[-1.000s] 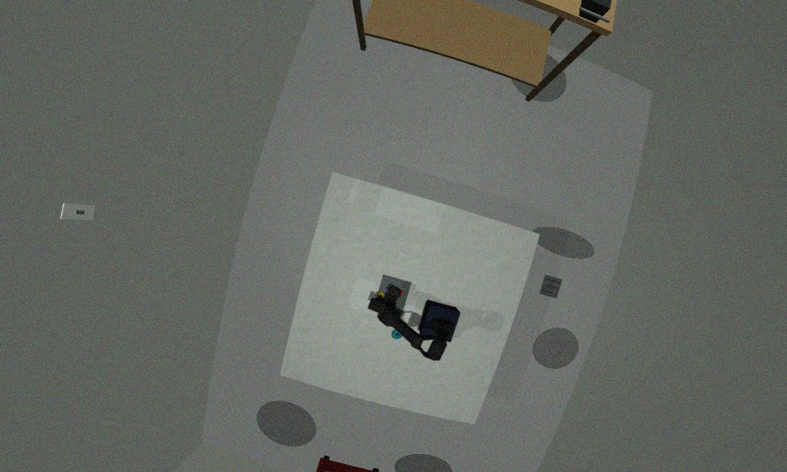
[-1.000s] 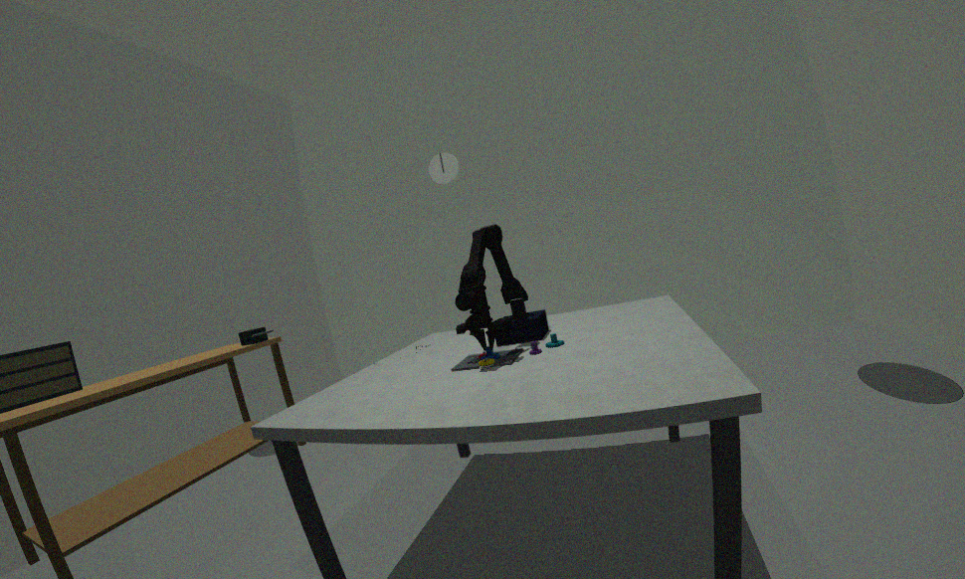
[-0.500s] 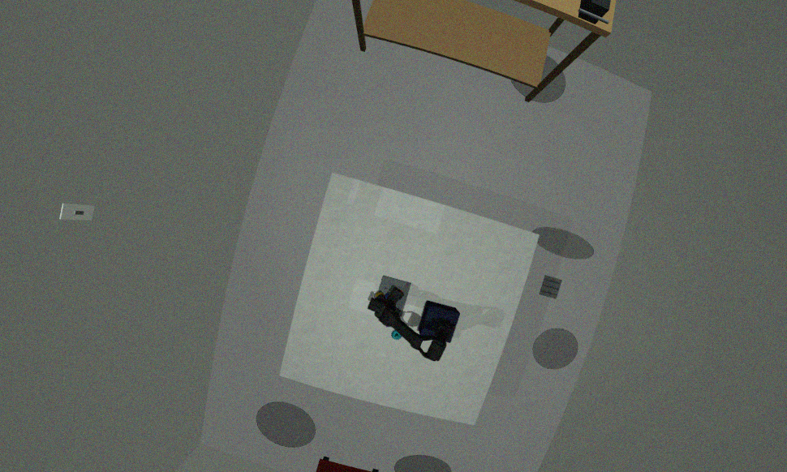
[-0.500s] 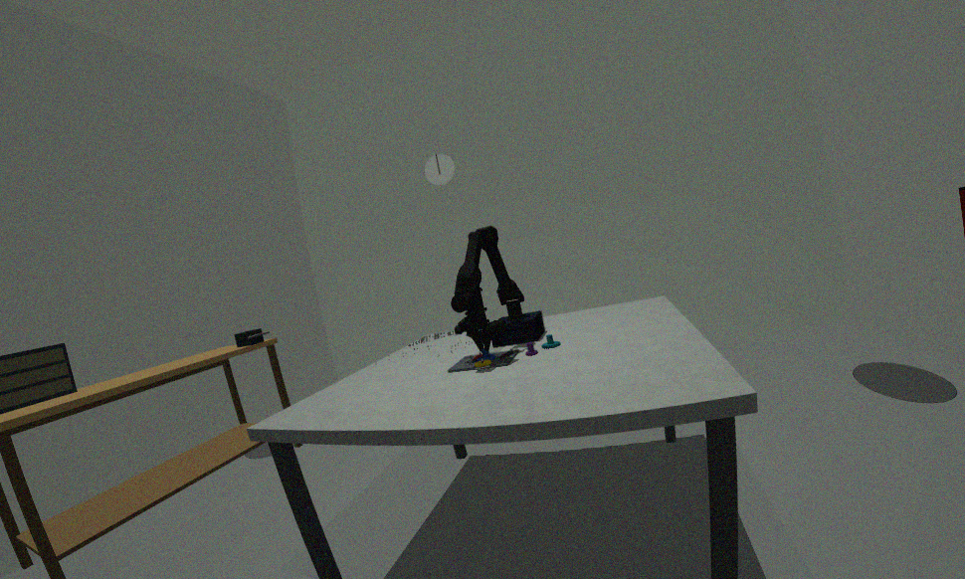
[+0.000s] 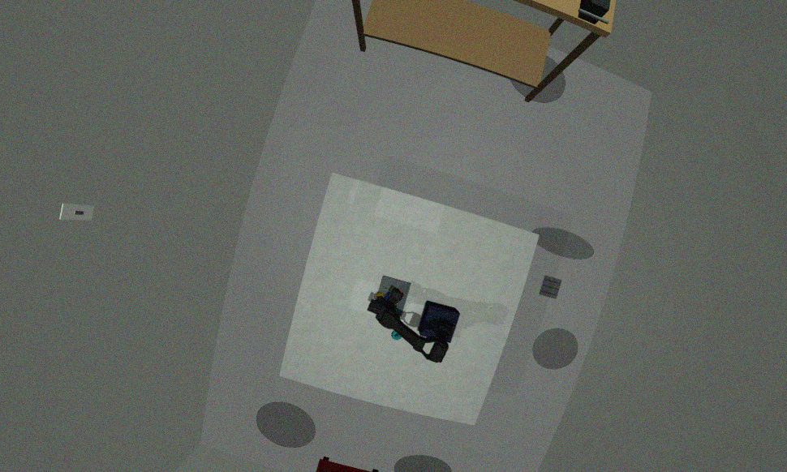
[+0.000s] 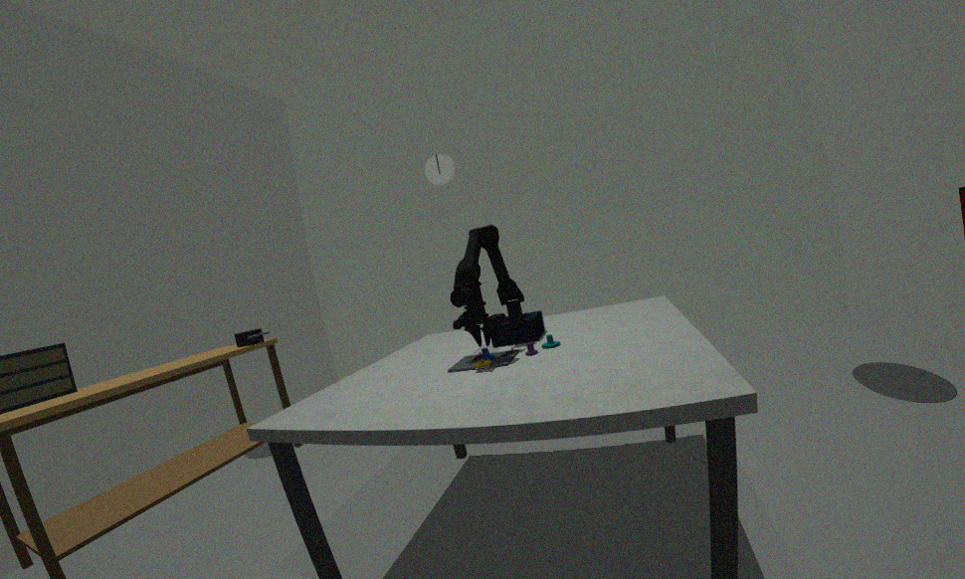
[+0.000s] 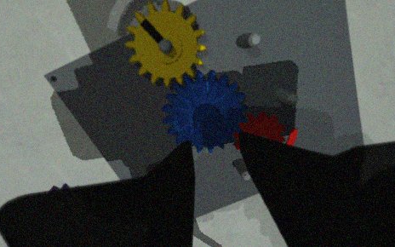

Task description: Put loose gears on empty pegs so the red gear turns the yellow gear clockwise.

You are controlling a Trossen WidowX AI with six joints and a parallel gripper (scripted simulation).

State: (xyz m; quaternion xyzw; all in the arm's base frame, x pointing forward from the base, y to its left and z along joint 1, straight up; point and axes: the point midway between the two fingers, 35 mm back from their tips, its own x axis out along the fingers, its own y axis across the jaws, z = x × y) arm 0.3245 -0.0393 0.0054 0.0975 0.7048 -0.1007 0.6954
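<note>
Now: the blue gear 30 mm below my gripper tip. The rest, counted from my gripper tip: purple gear (150 mm to the left, 40 mm below, 30 mm behind); then yellow gear (60 mm ahead, 40 mm below, 10 mm to the left); then red gear (40 mm below, 30 mm to the right, 30 mm behind).
</note>
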